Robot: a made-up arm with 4 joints. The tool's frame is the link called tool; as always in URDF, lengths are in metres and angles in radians. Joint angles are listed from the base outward. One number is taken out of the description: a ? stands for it. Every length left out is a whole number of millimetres.
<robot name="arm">
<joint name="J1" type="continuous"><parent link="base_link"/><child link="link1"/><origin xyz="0.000 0.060 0.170" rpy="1.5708 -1.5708 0.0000"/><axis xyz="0 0 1"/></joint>
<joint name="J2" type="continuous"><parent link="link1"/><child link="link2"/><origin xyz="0.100 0.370 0.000" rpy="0.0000 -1.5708 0.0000"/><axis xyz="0 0 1"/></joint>
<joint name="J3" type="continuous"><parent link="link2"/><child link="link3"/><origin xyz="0.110 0.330 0.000" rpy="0.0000 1.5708 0.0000"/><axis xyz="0 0 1"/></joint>
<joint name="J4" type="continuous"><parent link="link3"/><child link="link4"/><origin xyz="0.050 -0.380 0.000" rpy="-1.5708 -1.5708 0.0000"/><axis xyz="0 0 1"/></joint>
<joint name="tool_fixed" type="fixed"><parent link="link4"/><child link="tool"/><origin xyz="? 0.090 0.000" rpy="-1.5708 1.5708 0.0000"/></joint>
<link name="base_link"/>
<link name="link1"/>
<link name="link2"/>
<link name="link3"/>
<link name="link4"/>
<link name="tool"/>
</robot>
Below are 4 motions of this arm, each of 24 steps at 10 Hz.
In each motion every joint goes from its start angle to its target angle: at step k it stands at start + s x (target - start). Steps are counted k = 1, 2, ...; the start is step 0. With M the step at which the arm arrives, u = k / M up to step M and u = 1 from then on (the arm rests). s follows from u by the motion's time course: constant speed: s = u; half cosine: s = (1 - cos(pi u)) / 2; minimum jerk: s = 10 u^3 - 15 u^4 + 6 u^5.
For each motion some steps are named. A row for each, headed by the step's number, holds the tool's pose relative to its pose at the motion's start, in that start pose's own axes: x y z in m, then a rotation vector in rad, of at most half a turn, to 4 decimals.
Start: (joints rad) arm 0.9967 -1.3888 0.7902 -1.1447
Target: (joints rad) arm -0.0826 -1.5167 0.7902 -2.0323
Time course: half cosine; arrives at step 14
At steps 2, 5, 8, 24:
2: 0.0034 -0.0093 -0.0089 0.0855 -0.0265 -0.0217
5: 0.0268 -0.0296 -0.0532 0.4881 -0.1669 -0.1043
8: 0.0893 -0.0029 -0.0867 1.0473 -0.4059 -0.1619
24: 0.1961 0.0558 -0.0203 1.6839 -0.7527 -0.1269

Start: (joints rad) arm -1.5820 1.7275 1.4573 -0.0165
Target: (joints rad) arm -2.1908 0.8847 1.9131 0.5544
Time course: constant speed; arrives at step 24
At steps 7, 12, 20, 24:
7: 0.1303 0.0005 0.0133 0.0710 -0.1499 0.1794
12: 0.2246 0.0061 0.0060 0.1368 -0.2416 0.2763
20: 0.3811 0.0342 -0.0411 0.2605 -0.3432 0.3802
24: 0.4605 0.0623 -0.0818 0.3253 -0.3673 0.4113

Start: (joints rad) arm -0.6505 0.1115 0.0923 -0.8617
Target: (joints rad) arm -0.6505 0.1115 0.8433 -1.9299
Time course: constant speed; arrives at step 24
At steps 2, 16, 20, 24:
2: 0.0117 0.0118 -0.0175 0.0890 -0.0386 0.0493
16: 0.1071 0.1994 -0.1193 0.6969 -0.1768 0.4797
20: 0.1214 0.2836 -0.1352 0.8601 -0.1687 0.6240
24: 0.1216 0.3767 -0.1446 1.0156 -0.1369 0.7744

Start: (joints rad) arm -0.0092 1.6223 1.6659 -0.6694
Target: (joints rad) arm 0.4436 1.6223 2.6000 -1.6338
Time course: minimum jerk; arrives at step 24
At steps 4, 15, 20, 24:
4: -0.0092 -0.0006 0.0027 0.0324 -0.0351 0.0082
15: -0.1306 0.1058 0.0843 0.5281 -0.6077 0.4027
20: -0.1713 0.1958 0.1299 0.6257 -0.7250 0.6299
24: -0.1784 0.2114 0.1366 0.6364 -0.7373 0.6663

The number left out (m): 0.370
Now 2 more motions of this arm.
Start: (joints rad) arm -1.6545 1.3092 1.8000 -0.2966
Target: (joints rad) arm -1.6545 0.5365 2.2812 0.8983
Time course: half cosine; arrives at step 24
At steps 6, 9, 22, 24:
6: -0.0209 -0.0421 0.0506 -0.0657 -0.0750 -0.0143
9: -0.0582 -0.0920 0.0982 -0.1402 -0.1547 -0.0543
22: -0.3184 -0.2778 0.1626 -0.4591 -0.3287 -0.4535
24: -0.3257 -0.2810 0.1614 -0.4671 -0.3279 -0.4672

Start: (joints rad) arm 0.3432 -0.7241 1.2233 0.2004
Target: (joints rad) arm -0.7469 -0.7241 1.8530 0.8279
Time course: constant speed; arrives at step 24
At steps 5, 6, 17, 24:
5: 0.0807 -0.0669 0.0169 -0.0887 0.0757 -0.1290
6: 0.0966 -0.0806 0.0180 -0.1086 0.0932 -0.1541
17: 0.2621 -0.2287 -0.0191 -0.3717 0.3369 -0.4008
24: 0.3562 -0.3147 -0.0916 -0.5758 0.5393 -0.5138

